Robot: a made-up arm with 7 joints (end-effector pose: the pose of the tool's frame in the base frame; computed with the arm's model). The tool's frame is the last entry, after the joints. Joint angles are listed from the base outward.
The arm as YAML. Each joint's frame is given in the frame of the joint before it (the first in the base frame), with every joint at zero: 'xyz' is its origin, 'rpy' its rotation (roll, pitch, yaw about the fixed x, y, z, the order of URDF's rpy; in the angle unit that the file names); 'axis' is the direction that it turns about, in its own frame. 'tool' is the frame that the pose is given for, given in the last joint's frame.
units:
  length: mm
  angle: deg
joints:
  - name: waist
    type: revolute
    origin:
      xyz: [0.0, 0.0, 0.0]
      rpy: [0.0, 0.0, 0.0]
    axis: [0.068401, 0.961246, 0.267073]
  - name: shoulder
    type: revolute
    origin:
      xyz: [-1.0, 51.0, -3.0]
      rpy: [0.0, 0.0, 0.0]
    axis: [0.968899, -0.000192, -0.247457]
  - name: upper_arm
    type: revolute
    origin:
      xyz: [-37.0, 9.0, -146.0]
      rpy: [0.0, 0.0, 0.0]
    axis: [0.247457, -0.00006, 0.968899]
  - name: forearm
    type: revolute
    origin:
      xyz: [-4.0, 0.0, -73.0]
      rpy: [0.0, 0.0, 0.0]
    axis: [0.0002, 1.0, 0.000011]
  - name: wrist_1
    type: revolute
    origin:
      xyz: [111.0, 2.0, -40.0]
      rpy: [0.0, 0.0, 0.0]
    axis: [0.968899, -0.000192, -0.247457]
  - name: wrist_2
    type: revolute
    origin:
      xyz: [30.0, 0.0, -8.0]
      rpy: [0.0, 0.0, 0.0]
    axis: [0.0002, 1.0, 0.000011]
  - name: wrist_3
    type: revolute
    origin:
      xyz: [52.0, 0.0, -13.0]
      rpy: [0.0, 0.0, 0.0]
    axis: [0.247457, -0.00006, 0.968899]
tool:
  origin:
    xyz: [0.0, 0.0, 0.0]
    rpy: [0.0, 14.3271, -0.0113]
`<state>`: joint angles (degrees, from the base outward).
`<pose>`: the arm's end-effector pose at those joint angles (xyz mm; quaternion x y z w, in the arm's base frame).
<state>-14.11 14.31 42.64 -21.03 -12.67 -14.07 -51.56</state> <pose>158.2 220.7 -114.9 0.2471 -0.2755 -0.1467 0.9174</pose>
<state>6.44 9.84 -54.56 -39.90 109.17 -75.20 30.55</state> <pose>-6.8 -67.1 -174.7 0.2036 -0.7962 -0.4199 0.3851</pose>
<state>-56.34 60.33 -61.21 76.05 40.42 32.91 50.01</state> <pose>262.7 364.9 -121.1 0.9555 0.0745 0.2524 0.1332</pose>
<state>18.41 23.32 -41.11 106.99 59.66 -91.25 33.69</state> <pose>-231.6 173.9 -266.8 0.0234 0.4726 -0.4976 0.7270</pose>
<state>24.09 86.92 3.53 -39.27 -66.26 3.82 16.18</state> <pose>130.4 175.5 -92.4 0.1223 0.2246 -0.1731 0.9511</pose>
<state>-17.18 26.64 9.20 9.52 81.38 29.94 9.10</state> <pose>223.4 214.9 -207.2 0.7815 0.1564 0.2730 0.5388</pose>
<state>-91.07 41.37 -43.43 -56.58 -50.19 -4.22 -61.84</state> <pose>123.1 -25.9 70.2 0.3309 -0.4048 -0.8523 0.0163</pose>
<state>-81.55 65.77 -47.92 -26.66 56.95 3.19 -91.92</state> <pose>254.4 37.5 58.8 0.9410 0.1809 -0.2168 0.1865</pose>
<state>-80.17 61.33 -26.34 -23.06 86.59 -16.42 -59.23</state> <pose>250.8 50.2 101.4 0.9850 -0.0548 0.1134 0.1180</pose>
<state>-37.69 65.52 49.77 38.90 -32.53 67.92 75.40</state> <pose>189.2 393.4 -39.6 -0.0300 0.3548 0.8057 0.4734</pose>
